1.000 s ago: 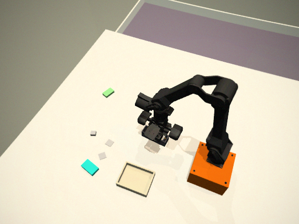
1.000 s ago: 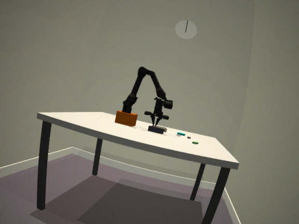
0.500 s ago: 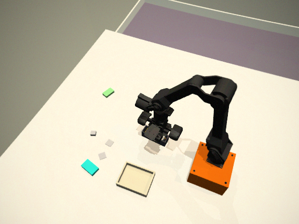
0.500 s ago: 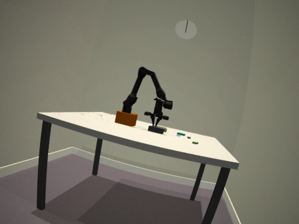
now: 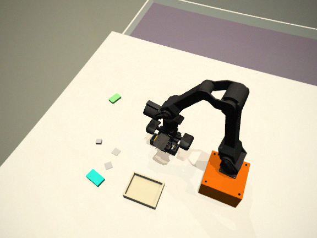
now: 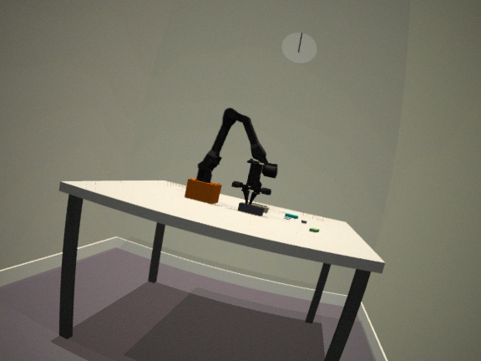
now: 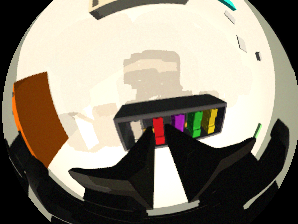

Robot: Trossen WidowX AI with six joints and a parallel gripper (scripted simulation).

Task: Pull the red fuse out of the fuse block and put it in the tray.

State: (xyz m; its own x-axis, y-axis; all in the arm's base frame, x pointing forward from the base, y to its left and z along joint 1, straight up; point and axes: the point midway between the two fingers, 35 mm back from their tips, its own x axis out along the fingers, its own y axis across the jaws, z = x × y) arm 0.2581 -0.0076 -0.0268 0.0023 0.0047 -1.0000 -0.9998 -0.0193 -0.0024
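Now: gripper tip 210 mm to the right of the tray, 30 mm above it and 10 mm past it. From my gripper tip the other things lie so: red fuse (10 mm below); grey cube (280 mm ahead, 120 mm to the left, 30 mm below); cyan tile (260 mm to the left, 190 mm ahead, 30 mm below).
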